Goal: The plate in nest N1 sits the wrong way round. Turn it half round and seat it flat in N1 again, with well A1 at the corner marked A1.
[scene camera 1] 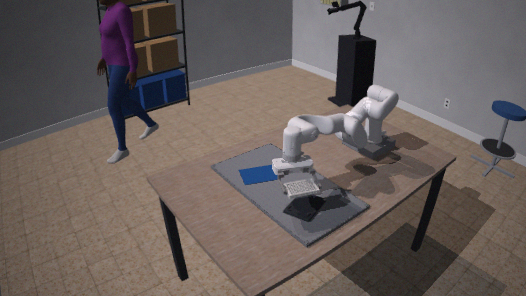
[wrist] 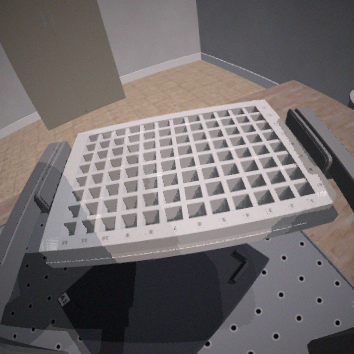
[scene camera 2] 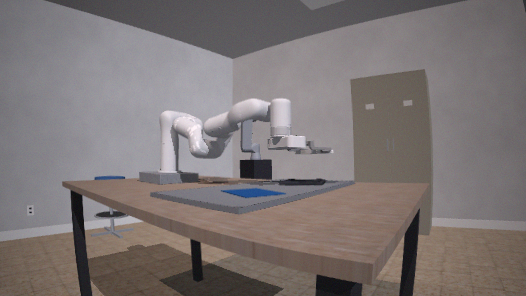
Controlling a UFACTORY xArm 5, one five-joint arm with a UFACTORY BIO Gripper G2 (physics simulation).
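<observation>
My gripper (scene camera 1: 301,187) (scene camera 2: 320,149) (wrist: 185,170) is shut on the white well plate, with one finger at each short end. The plate (scene camera 1: 303,189) (scene camera 2: 324,151) (wrist: 172,182) is held in the air above the nest. In the wrist view its column numbers run from 12 at the left to 1 at the right along the near edge. Nest N1 (scene camera 1: 303,209) (scene camera 2: 302,182) (wrist: 170,300) is a black holder on the grey board, partly hidden below the plate and in shadow. Its A1 label (wrist: 63,299) shows at its left corner in the wrist view.
A blue rectangle (scene camera 1: 257,175) (scene camera 2: 253,192) lies on the grey perforated board (scene camera 1: 240,157) (scene camera 2: 200,195) (wrist: 295,310), on the wooden table (scene camera 1: 200,200) (scene camera 2: 325,230). A person (scene camera 1: 117,40) walks beyond the table near a shelf unit (scene camera 1: 187,80). A stool (scene camera 1: 509,110) stands at the right.
</observation>
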